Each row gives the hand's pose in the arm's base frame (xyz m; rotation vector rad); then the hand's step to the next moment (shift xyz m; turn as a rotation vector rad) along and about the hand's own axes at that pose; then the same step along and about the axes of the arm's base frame.
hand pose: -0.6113 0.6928 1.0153 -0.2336 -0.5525 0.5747
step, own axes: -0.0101 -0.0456 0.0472 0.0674 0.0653 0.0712
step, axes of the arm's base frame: -0.0127 -0.0404 0.0512 -0.0217 0.0961 0.0646
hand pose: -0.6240 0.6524 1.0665 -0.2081 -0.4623 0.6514
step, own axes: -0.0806 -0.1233 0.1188 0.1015 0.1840 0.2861
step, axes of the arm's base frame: -0.0469 -0.1414 0.1167 -0.1635 0.2192 0.2264
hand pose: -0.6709 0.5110 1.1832 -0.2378 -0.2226 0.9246
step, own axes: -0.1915 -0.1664 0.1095 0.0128 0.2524 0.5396
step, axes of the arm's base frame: -0.0171 -0.2395 0.1368 -0.3406 0.2141 0.4395
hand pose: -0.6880 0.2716 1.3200 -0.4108 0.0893 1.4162
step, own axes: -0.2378 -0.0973 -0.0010 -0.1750 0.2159 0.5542
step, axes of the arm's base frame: 0.0557 -0.2331 0.0927 -0.3386 0.0391 0.5179
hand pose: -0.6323 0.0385 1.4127 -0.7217 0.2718 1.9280
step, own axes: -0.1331 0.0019 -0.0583 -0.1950 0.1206 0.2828
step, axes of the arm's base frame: 0.0602 -0.1282 0.0324 -0.1497 -0.0636 0.3257
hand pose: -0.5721 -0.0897 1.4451 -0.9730 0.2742 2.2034
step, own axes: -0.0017 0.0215 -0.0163 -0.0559 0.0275 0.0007
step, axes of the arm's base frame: -0.0045 -0.0238 -0.0119 0.0073 -0.0487 0.0381
